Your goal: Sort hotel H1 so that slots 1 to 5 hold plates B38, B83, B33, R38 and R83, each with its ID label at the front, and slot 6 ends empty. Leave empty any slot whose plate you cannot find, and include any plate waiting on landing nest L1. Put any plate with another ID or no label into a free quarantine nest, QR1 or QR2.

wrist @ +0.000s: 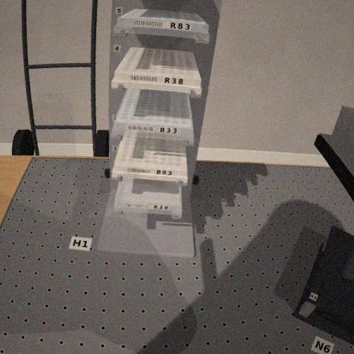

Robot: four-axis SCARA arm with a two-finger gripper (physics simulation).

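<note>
Hotel H1 (209, 30) stands at upper centre in the wrist view, its top out of frame. From slot 5 downward its plates are R83 (162, 25), R38 (156, 75), B33 (152, 127) and B83 (150, 167). The lowest plate (150, 202) has a faint label that seems to read B38. Each shows its ID label at the front. Slot 6 is out of view. A dark part of my gripper (337, 165) juts in at the right edge, apart from the hotel. My gripper is open and holds nothing; its fingertips are not clearly shown. L1, QR1 and QR2 do not show.
A dark nest (334, 280) by the N6 tag (323, 345) stands at the lower right. The H1 tag (80, 243) lies left of the hotel's base. A dark hand-truck frame (61, 65) stands behind the perforated deck (60, 295), against the wall.
</note>
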